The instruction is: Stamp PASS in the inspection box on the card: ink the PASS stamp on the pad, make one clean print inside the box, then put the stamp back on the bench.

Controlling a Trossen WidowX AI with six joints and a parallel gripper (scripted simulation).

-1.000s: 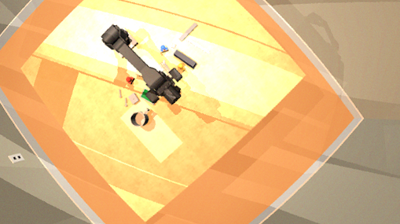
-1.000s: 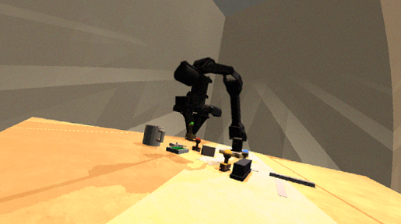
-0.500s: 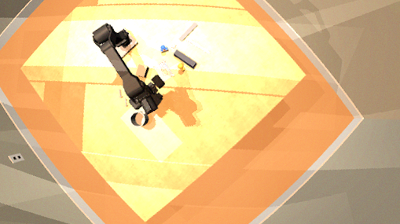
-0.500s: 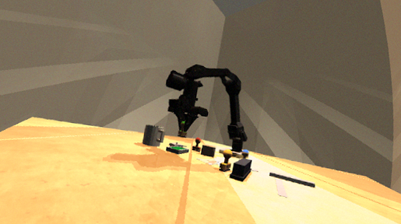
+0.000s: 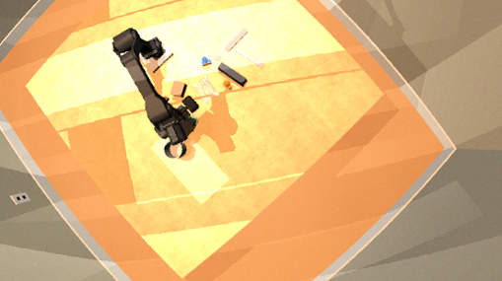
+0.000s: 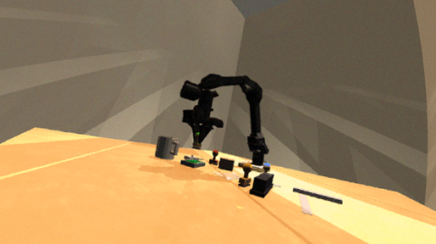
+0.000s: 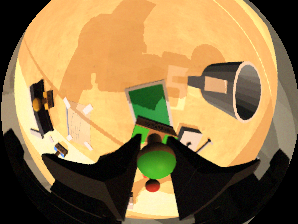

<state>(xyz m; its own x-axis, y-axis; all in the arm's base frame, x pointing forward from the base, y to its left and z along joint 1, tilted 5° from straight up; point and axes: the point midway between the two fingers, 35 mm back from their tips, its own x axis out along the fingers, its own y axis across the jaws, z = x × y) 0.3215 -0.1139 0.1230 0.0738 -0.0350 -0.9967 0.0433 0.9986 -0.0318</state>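
Right now the green ink pad is 80 mm below my gripper tip. Round my gripper tip: green-knobbed stamp right at my gripper tip; mug 100 mm to the right, 60 mm ahead, 50 mm below; red-knobbed stamp 140 mm behind, 70 mm below, 10 mm to the right.
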